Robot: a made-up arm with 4 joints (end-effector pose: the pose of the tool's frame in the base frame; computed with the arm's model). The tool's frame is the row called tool.
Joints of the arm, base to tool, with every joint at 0 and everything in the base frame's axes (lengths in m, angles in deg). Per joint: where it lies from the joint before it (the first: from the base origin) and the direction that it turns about. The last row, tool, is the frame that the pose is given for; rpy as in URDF.
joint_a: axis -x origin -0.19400 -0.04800 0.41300
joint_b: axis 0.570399 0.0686 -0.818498 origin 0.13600 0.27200 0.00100
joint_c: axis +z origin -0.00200 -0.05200 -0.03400
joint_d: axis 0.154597 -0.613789 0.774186 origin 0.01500 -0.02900 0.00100
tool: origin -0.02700 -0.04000 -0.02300 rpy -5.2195 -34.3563 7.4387
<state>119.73 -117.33 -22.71 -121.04</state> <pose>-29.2 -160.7 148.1 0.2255 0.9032 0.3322 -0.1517</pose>
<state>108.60 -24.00 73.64 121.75</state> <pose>-18.7 -173.6 156.4 0.4576 0.5583 0.4445 0.5304</pose>
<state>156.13 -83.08 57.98 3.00</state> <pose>66.2 -298.1 299.7 0.0065 -0.3616 0.9168 0.1693</pose>
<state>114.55 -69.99 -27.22 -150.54</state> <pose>-11.6 -136.3 156.0 0.1427 0.7245 0.4885 0.4649</pose>
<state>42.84 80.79 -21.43 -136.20</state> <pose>-94.5 126.6 220.4 0.1006 0.1924 0.5339 -0.8172</pose>
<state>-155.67 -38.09 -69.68 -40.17</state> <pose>-86.0 -224.5 509.5 0.4317 0.7372 0.4467 -0.2658</pose>
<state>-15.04 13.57 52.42 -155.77</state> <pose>-61.2 188.6 474.9 0.7035 -0.3807 0.4646 -0.3798</pose>
